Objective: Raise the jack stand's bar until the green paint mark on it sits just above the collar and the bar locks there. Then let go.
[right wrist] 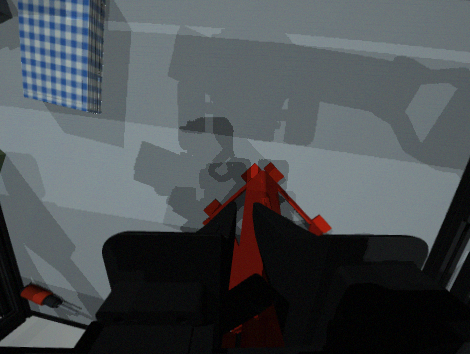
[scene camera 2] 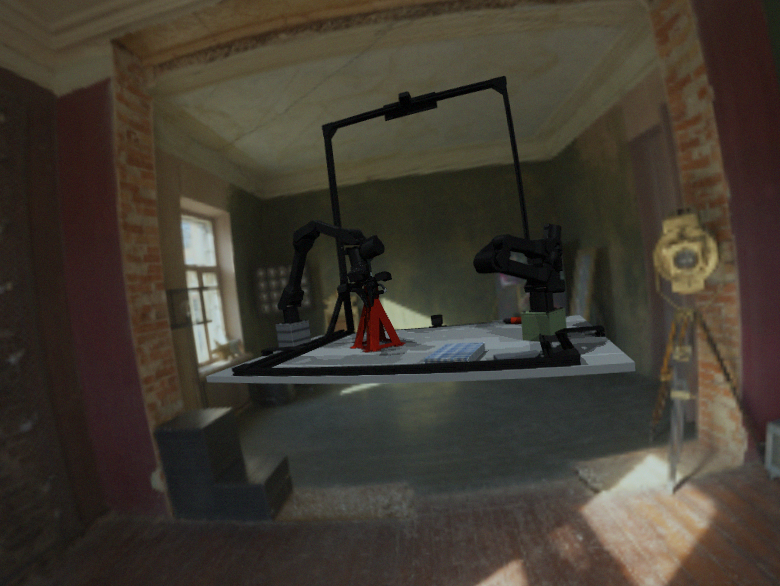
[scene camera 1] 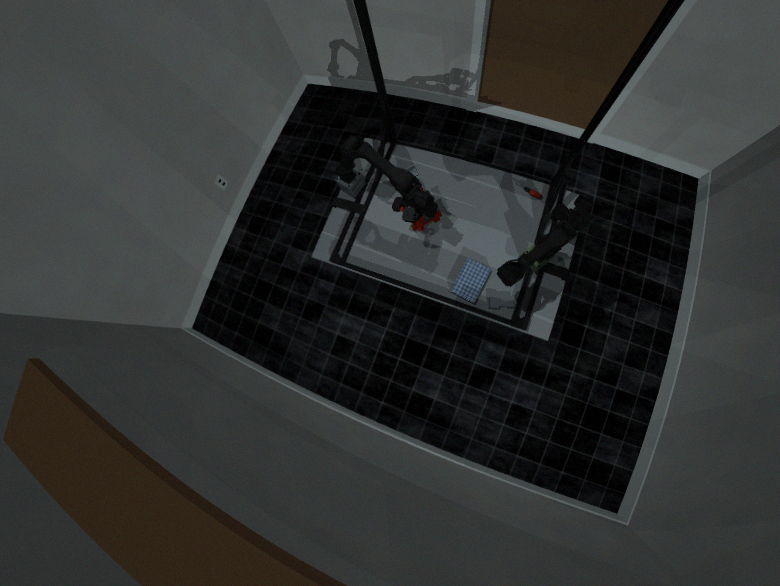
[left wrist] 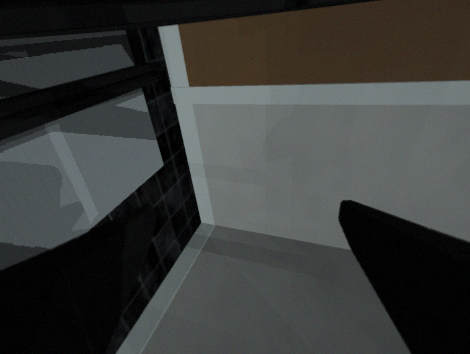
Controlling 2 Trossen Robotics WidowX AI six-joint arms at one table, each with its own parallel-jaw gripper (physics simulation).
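Frame: origin at the left arm's base, x left, y back, z up, level; metres.
Seen in the pictures: left gripper, between the fingertips: (scene camera 2: 557, 273) (left wrist: 246, 212); right gripper, between the fingertips: (right wrist: 244, 208) (scene camera 2: 370, 307); left arm's base, origin of its link: (scene camera 2: 542, 310); right arm's base, origin of its link: (scene camera 2: 292, 322) (scene camera 1: 348, 176).
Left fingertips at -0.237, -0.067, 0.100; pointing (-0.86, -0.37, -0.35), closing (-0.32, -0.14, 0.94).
Observation:
Offsets run from my left fingertips to a thing's top centre, as dx, dy, dz. "spot": to the spot under its first point.
The red jack stand (scene camera 1: 426, 220) (scene camera 2: 375, 328) (right wrist: 256, 197) stands upright on the table, left of the middle in both scene views. My right gripper (right wrist: 244, 208) is over the stand, its fingers nearly together around the dark top part of the bar @(spot: +0.574, -0.392, +0.016) (right wrist: 256, 292); it appears shut on it. The right gripper also shows at the stand's top in scene camera 2 (scene camera 2: 372, 294). The green paint mark and the collar are hidden or too dark to make out. My left gripper (left wrist: 246, 212) is open and empty, raised at the right side of the table, away from the stand.
A blue-checked folded cloth @(+0.544, -0.028, -0.162) (scene camera 1: 471, 280) (scene camera 2: 455, 352) (right wrist: 55, 55) lies near the front edge, right of the stand. An orange-handled screwdriver @(+0.030, -0.222, -0.160) (scene camera 1: 534, 193) (scene camera 2: 513, 320) (right wrist: 36, 294) lies at the back right. Black frame rails (scene camera 1: 416, 296) border the table, with uprights at the back.

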